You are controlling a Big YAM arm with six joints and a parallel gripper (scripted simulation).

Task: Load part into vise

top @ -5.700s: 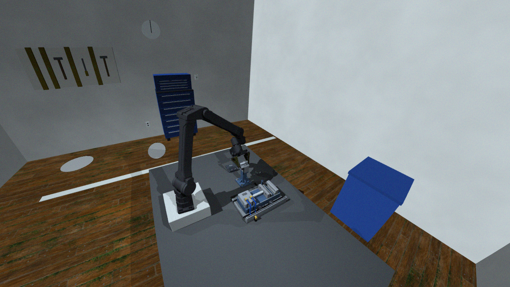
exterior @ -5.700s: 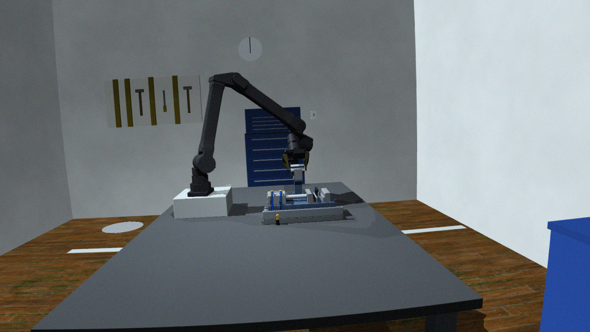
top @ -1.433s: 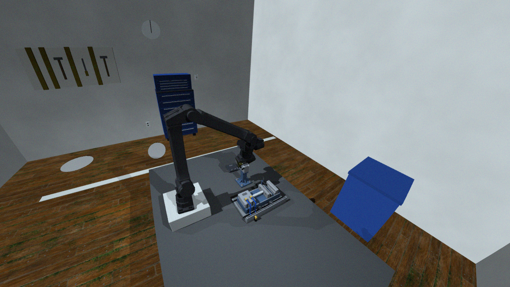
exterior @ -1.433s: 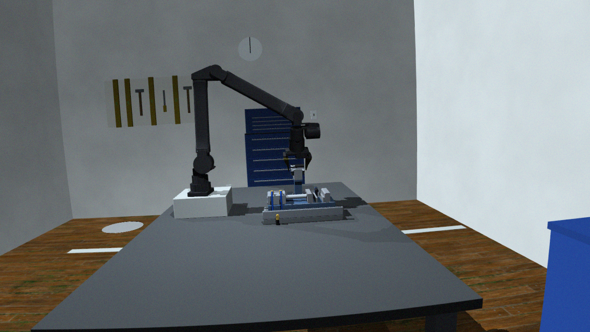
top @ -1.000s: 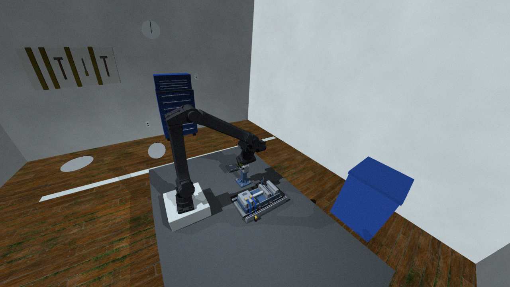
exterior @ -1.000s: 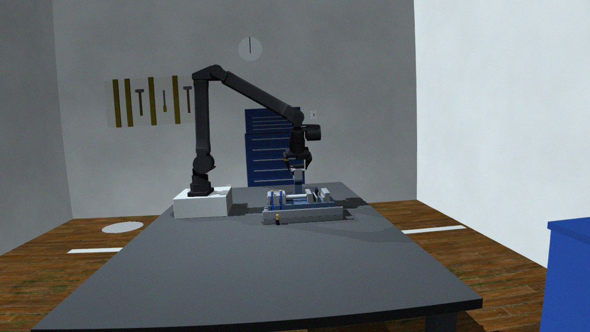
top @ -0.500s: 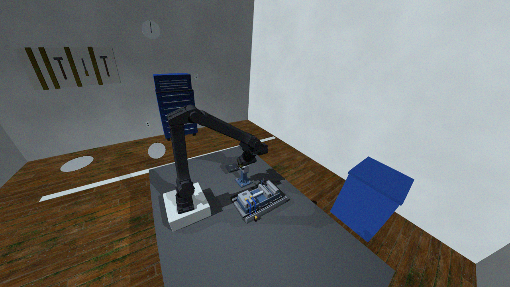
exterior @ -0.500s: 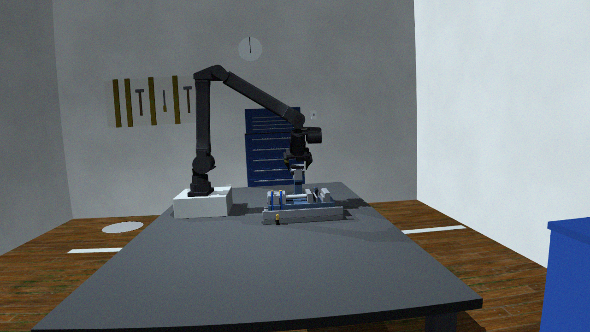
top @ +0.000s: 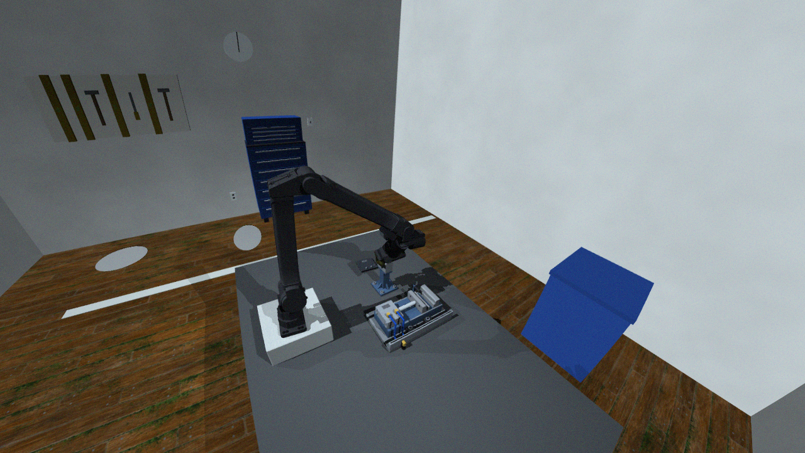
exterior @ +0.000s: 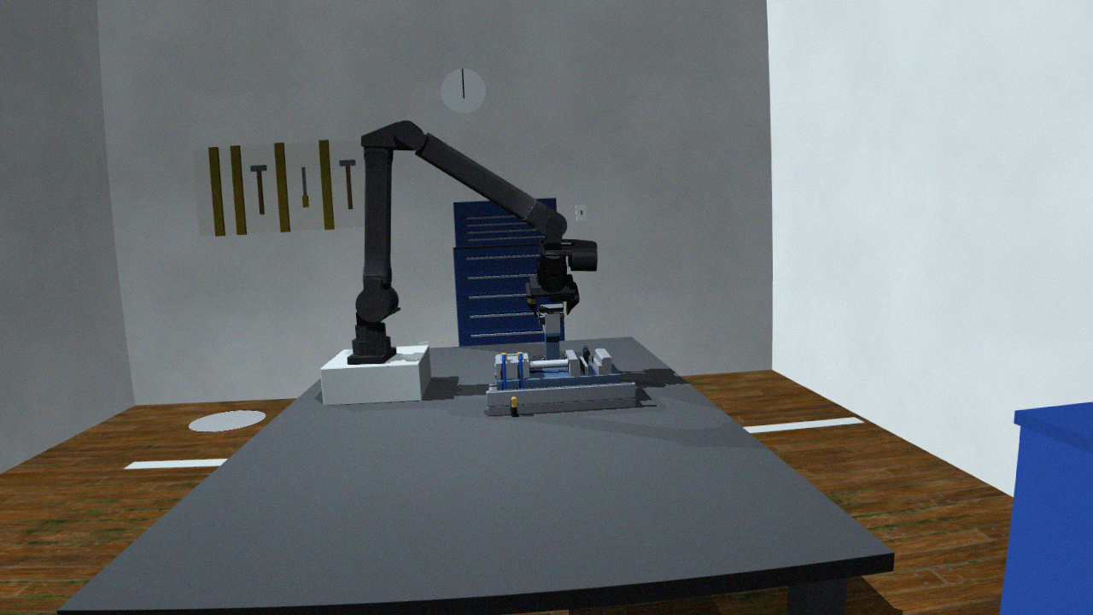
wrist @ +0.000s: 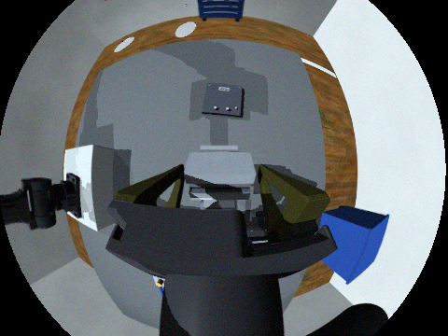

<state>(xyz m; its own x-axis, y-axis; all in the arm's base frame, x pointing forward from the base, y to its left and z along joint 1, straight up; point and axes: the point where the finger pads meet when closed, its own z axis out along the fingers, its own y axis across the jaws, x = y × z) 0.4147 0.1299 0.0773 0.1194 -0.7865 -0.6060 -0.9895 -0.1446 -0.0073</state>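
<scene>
Right now the part is 1 cm to the right of my hand. From my hand the other things lie so: air cylinder: 8 cm behind, 22 cm to the right, 8 cm below; vise: 2 cm ahead, 21 cm to the right, 12 cm below.
</scene>
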